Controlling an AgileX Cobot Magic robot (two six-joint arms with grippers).
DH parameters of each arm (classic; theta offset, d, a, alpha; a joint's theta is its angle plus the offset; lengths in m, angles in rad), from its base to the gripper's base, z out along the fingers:
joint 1: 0 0.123 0 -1.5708
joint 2: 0.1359 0 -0.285 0
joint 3: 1.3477 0 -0.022 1.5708
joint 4: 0 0.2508 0 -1.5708
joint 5: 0 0 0.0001 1.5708
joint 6: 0 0.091 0 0
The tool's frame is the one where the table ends.
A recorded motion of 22 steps. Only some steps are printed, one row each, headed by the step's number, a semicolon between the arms.
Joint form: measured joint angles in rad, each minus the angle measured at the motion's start. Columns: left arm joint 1, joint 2, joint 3, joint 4, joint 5, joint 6; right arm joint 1, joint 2, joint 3, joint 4, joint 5, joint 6.
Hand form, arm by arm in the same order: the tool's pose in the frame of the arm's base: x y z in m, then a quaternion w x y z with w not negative. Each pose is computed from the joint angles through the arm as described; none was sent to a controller.
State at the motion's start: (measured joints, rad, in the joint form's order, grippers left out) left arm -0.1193 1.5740 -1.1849 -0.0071 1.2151 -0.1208; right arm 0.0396 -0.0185 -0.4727 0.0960 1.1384 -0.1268
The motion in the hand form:
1: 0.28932 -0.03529 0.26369 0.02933 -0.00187 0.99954 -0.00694; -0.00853 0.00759 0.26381 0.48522 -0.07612 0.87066 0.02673
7: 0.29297 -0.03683 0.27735 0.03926 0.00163 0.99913 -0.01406; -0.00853 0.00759 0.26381 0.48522 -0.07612 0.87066 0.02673
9: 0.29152 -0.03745 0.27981 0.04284 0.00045 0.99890 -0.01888; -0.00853 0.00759 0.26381 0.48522 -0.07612 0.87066 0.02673
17: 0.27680 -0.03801 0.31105 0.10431 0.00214 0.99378 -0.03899; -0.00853 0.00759 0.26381 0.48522 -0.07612 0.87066 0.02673
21: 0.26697 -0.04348 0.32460 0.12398 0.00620 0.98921 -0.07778; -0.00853 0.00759 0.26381 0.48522 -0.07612 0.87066 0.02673
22: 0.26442 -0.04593 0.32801 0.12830 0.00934 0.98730 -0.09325; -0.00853 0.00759 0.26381 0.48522 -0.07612 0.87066 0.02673
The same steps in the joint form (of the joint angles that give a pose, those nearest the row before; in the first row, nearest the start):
1: 0.0000 0.0000 -0.0116 0.0000 0.0055 0.0000; 0.0000 0.0000 0.0000 0.0000 0.0000 0.0000
7: 0.0000 -0.0019 -0.0639 -0.0126 0.0383 0.0101; 0.0000 0.0000 0.0000 0.0000 0.0000 0.0000
9: 0.0000 -0.0104 -0.0636 -0.0216 0.0383 0.0101; 0.0000 0.0000 0.0000 0.0000 0.0000 0.0000
17: 0.0000 -0.1101 -0.0722 -0.0488 0.0197 0.0185; 0.0000 0.0000 0.0000 0.0000 0.0000 0.0000
21: 0.0000 -0.1572 -0.0722 -0.1259 0.0197 0.0413; 0.0000 0.0000 0.0000 0.0000 0.0000 0.0000
22: 0.0000 -0.1683 -0.0722 -0.1581 0.0197 0.0534; 0.0000 0.0000 0.0000 0.0000 0.0000 0.0000

